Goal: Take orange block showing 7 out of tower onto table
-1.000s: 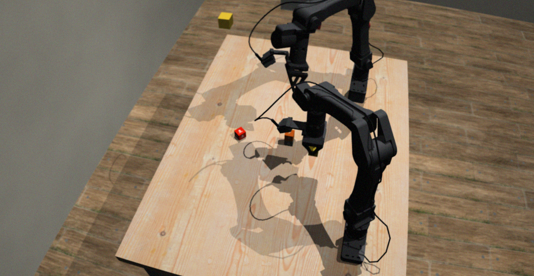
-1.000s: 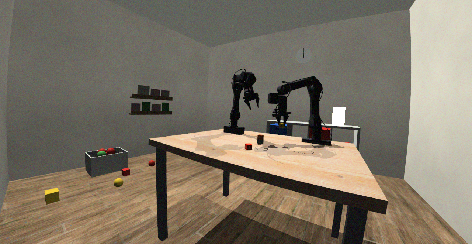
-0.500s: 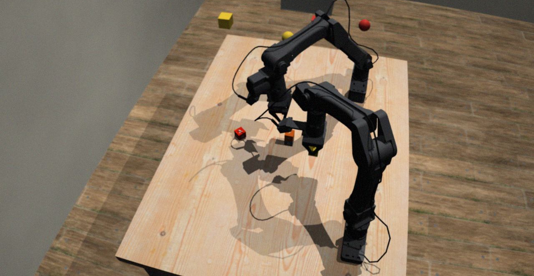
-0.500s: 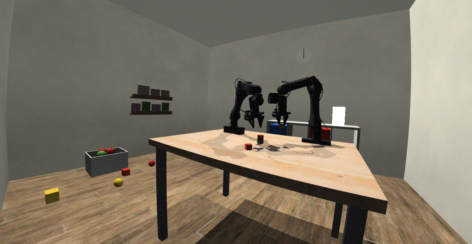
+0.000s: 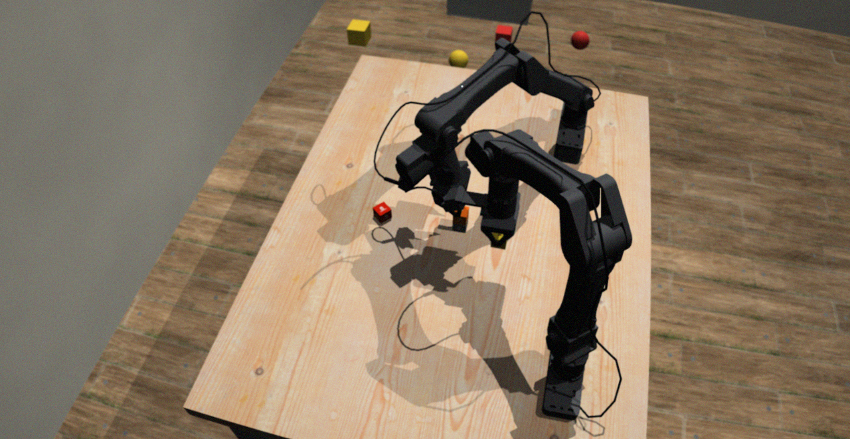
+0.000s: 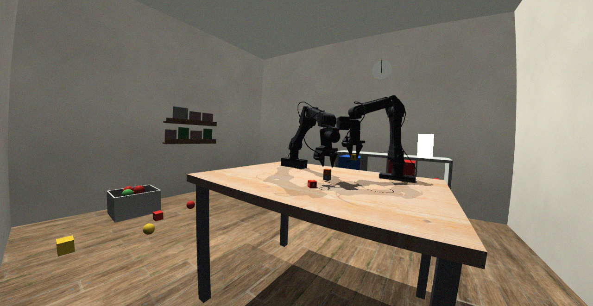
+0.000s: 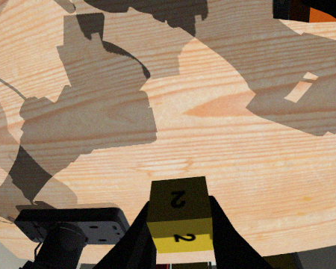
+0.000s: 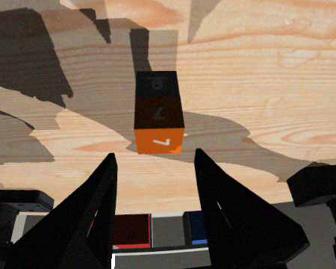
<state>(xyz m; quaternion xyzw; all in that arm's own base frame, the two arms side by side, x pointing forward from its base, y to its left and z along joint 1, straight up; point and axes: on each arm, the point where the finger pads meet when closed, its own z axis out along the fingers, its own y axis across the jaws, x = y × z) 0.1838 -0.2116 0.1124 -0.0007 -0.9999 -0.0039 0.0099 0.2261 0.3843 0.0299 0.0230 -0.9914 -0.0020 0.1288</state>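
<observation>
Right now my right hand is 4 cm above the orange block showing 7 and 1 cm past it. Also, from my right hand: grey block showing 9: 6 cm below, 1 cm behind; yellow block showing 2: 12 cm to the left, 10 cm behind, 5 cm above.
Now: the yellow block showing 2 right at my left hand. Round my left hand: orange block showing 7: 90 mm ahead, 120 mm to the right, 80 mm below; grey block showing 9: 90 mm ahead, 120 mm to the right, 110 mm below.
</observation>
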